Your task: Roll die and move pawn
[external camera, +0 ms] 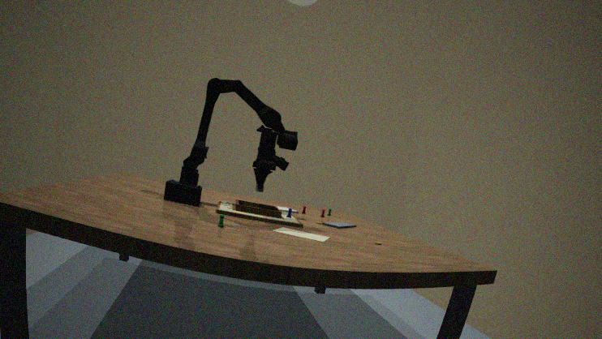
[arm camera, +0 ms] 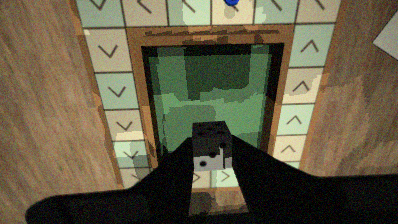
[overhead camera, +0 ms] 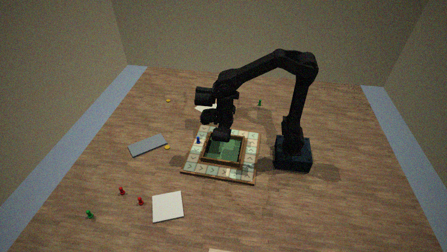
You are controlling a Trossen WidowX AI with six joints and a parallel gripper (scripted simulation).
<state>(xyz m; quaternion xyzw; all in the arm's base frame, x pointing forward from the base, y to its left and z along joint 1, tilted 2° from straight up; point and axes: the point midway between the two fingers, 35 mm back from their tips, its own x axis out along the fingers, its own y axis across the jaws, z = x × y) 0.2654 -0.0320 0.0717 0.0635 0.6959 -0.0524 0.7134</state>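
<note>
The blue pawn is 110 mm ahead of my gripper tip, 70 mm below it and 50 mm to the right of it. From my gripper tip the other things lie so: grey card 330 mm ahead, 90 mm below, 40 mm to the right; green dice tray 90 mm below, 10 mm to the right; white die right at my gripper tip.
</note>
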